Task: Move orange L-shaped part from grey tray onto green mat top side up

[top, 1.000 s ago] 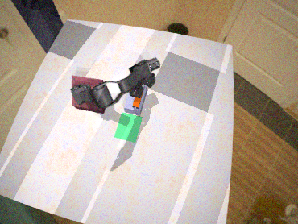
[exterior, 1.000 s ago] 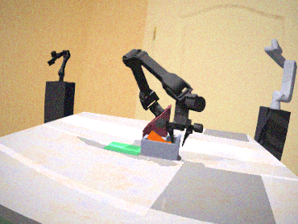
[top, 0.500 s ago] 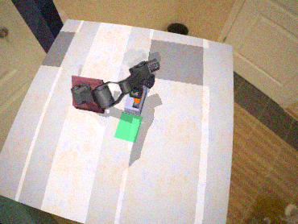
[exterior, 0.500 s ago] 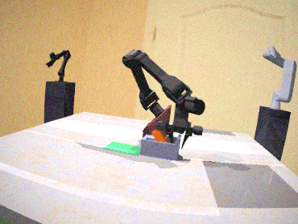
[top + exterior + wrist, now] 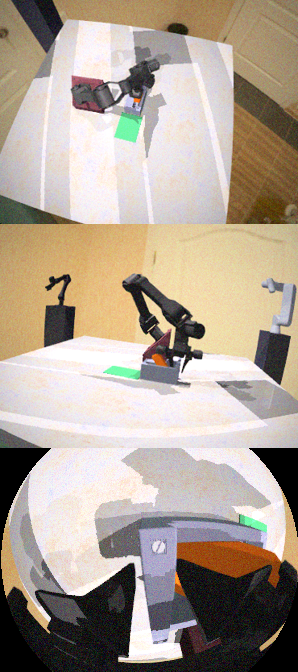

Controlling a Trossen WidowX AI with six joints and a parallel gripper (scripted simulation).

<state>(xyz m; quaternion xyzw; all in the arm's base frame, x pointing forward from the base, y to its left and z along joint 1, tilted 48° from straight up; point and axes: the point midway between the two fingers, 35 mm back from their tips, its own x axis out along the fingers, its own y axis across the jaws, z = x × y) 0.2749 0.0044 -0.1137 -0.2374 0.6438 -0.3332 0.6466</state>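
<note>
Now: the orange L-shaped part 5 cm to the right of my gripper tip, 1 cm behind it and 1 cm above it. Round my gripper tip: green mat (22 cm to the right, 5 cm below, 3 cm behind).
</note>
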